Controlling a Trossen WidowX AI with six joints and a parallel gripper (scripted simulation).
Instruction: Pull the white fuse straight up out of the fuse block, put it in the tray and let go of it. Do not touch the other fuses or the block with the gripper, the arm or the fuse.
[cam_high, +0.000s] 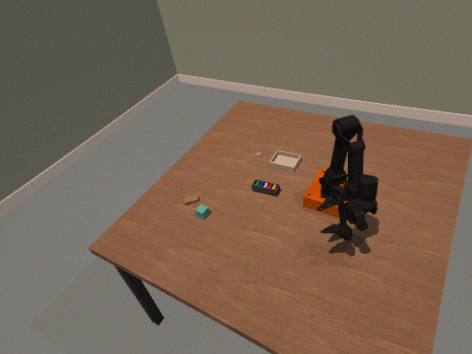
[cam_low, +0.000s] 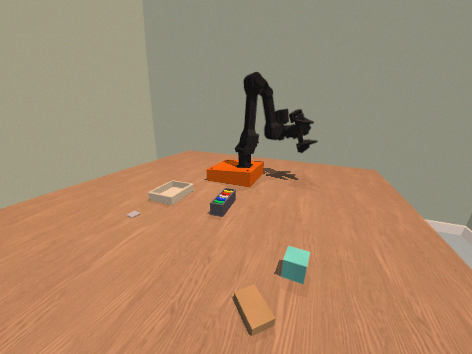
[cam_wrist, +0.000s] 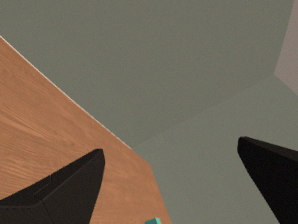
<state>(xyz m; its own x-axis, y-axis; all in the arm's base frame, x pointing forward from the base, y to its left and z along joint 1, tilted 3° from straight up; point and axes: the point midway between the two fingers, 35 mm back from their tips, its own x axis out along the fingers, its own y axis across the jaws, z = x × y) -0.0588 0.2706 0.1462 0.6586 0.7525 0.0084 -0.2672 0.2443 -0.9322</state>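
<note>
Now: gripper tip 33 cm short of the white fuse, 27 cm to the left of it and 20 cm above it. The rest, counted from my gripper tip: red fuse: 31 cm ahead, 27 cm to the right, 20 cm below; blue fuse: 35 cm ahead, 27 cm to the right, 20 cm below; yellow fuse: 29 cm ahead, 27 cm to the right, 20 cm below.
</note>
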